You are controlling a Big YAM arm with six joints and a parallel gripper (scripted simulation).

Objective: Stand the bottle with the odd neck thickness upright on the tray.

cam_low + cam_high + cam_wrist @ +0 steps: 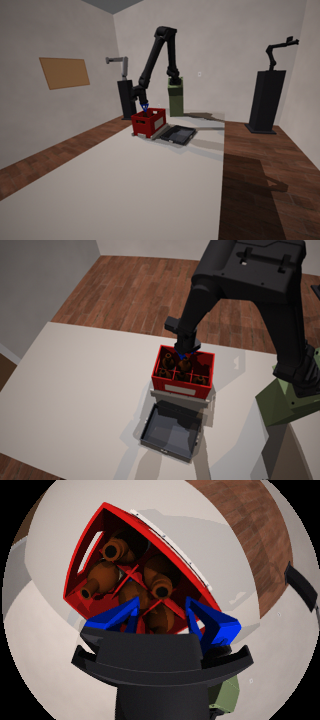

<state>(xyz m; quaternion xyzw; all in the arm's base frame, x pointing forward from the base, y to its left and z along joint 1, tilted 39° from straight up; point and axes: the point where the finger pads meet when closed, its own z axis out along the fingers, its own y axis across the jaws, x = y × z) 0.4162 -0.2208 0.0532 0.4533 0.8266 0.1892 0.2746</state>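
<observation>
Now: hand 11 cm above the crate, 4 cm to the right of it and 1 cm short of it. From my hand the other things lie so: dark grey tray: 31 cm to the left, 18 cm below, 7 cm ahead; then brown bottle: 11 cm ahead, 10 cm below, 7 cm to the left.
</observation>
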